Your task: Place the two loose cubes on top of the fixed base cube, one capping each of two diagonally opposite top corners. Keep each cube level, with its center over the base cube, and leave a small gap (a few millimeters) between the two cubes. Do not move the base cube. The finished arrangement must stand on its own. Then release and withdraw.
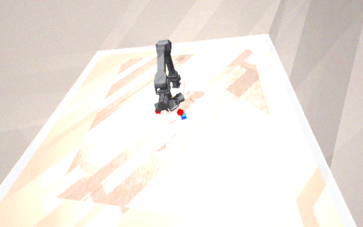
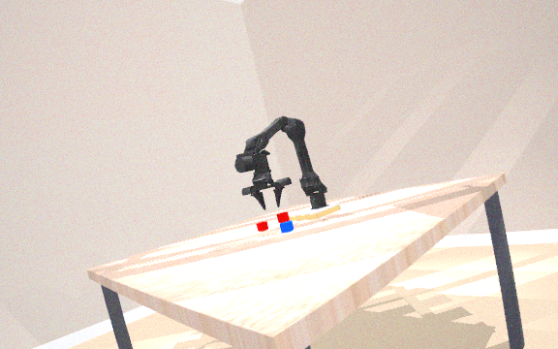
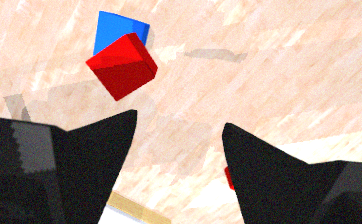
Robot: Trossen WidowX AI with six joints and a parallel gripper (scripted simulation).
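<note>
My gripper tip is 7 cm to the right of the blue base cube and 7 cm above it.
</note>
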